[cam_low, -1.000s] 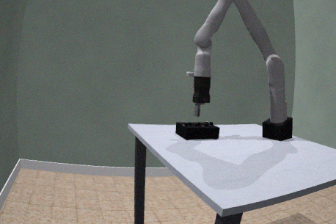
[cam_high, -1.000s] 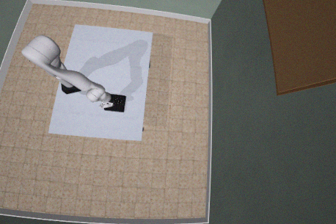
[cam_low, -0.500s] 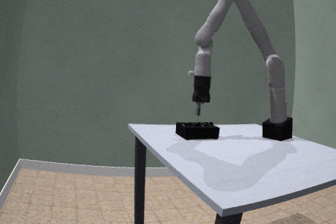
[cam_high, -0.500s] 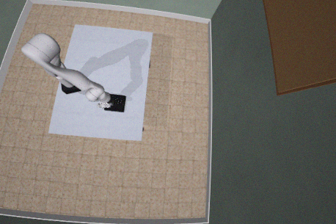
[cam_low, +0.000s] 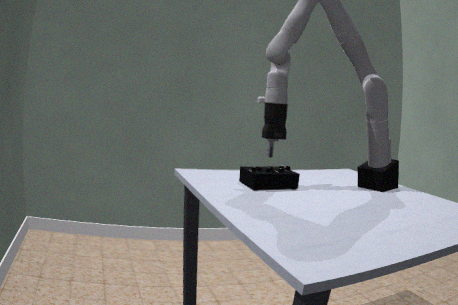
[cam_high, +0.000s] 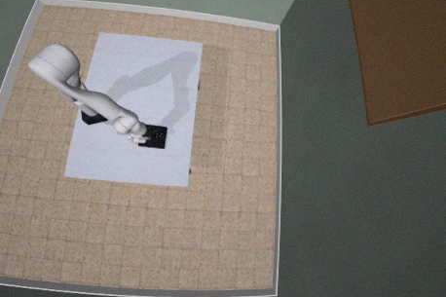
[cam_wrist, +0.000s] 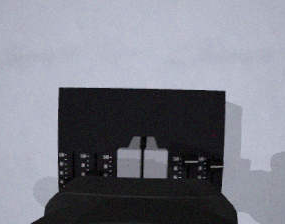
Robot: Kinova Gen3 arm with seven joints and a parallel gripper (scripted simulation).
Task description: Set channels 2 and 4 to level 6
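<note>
Now: the channel 4 cap 50 mm below my hand and 20 mm to the left of it. The rest, counted from my hand: channel 2 cap 50 mm below, 40 mm ahead, 30 mm to the left; channel 3 cap 60 mm to the left, 50 mm below, 20 mm ahead; channel 5 cap 60 mm to the left, 50 mm below, 20 mm behind.
</note>
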